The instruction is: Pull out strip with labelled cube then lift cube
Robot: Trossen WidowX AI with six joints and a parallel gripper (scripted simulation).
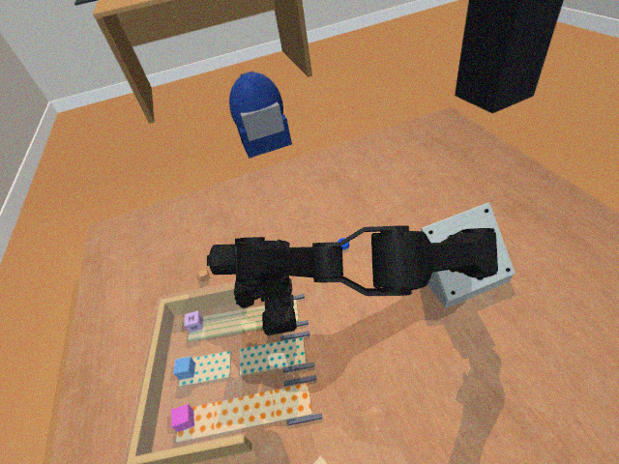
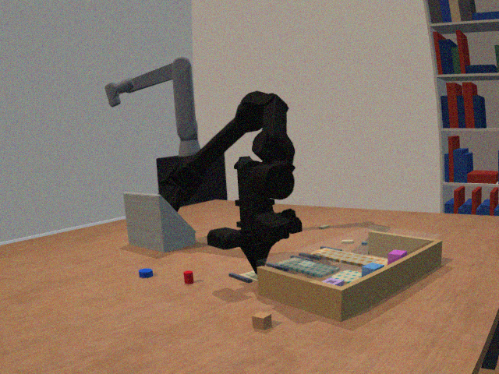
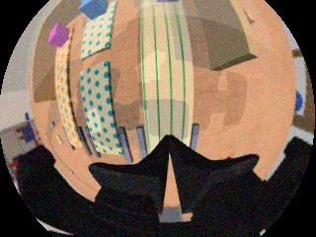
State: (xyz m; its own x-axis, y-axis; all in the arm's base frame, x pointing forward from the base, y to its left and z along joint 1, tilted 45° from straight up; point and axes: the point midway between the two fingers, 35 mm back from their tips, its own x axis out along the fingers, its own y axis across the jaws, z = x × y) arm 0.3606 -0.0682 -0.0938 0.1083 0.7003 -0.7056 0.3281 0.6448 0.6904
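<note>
Now: the red cylinder 10 cm behind my gripper tip, 9 cm to the right of it and 1 cm above it. From my gripper tip the other things lie so: small tan cube (14 cm ahead, 20 cm to the right); then blue disc (21 cm behind, 11 cm to the right).
</note>
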